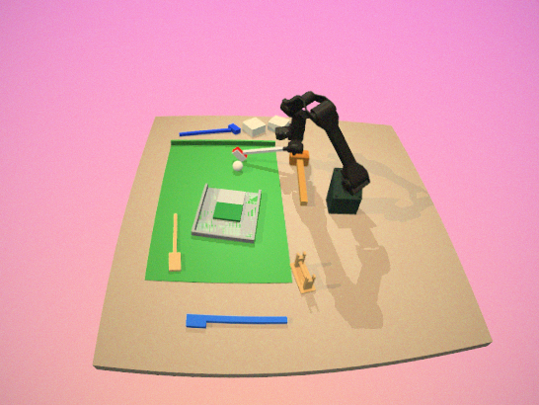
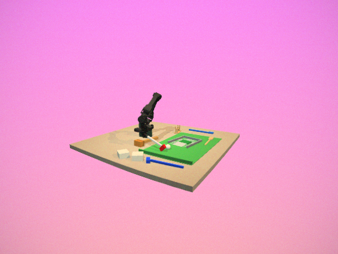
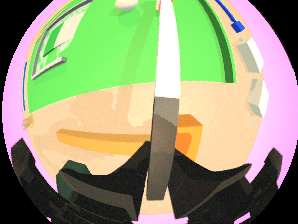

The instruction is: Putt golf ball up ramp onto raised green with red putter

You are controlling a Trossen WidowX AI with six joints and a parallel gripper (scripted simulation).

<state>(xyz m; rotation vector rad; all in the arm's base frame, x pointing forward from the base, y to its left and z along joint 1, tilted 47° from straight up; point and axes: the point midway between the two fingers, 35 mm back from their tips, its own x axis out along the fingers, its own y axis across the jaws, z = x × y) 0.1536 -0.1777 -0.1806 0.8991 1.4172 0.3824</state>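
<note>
My gripper tip is now 11 cm short of the red putter and 3 cm to the left of it. From my gripper tip the other things lie so: white golf ball (23 cm ahead, 5 cm below).
</note>
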